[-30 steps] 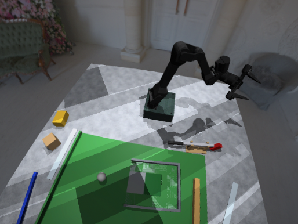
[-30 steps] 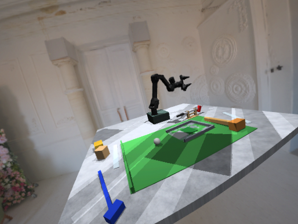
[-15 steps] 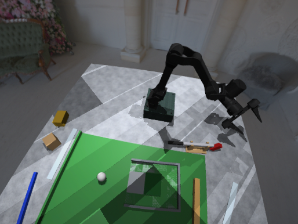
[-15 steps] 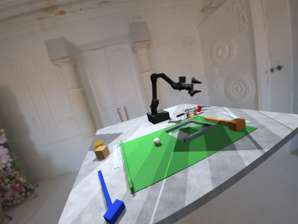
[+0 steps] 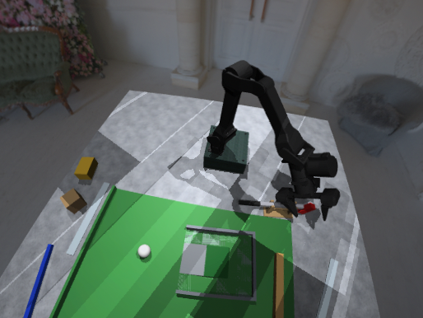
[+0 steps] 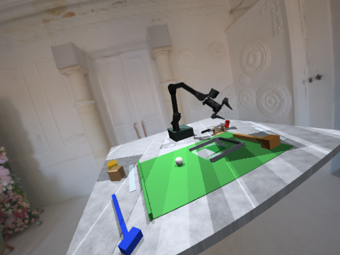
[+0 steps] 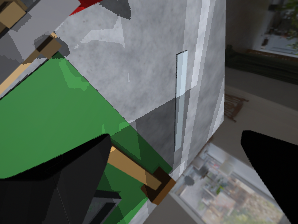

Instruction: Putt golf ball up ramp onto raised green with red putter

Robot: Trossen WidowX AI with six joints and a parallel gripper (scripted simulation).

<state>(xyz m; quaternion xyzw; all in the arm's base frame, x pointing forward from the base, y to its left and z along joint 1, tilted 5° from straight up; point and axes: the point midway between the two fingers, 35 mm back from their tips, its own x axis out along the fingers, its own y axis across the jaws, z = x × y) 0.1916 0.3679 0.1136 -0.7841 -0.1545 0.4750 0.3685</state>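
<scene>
The wooden fence lies 110 mm below my gripper tip, 70 mm to the right of it and 60 mm behind it. Also, from my gripper tip: green mat: 330 mm to the right, 260 mm ahead, 140 mm below; then brown block: 830 mm to the right, 220 mm ahead, 110 mm below; then white golf ball: 480 mm to the right, 260 mm ahead, 120 mm below.
</scene>
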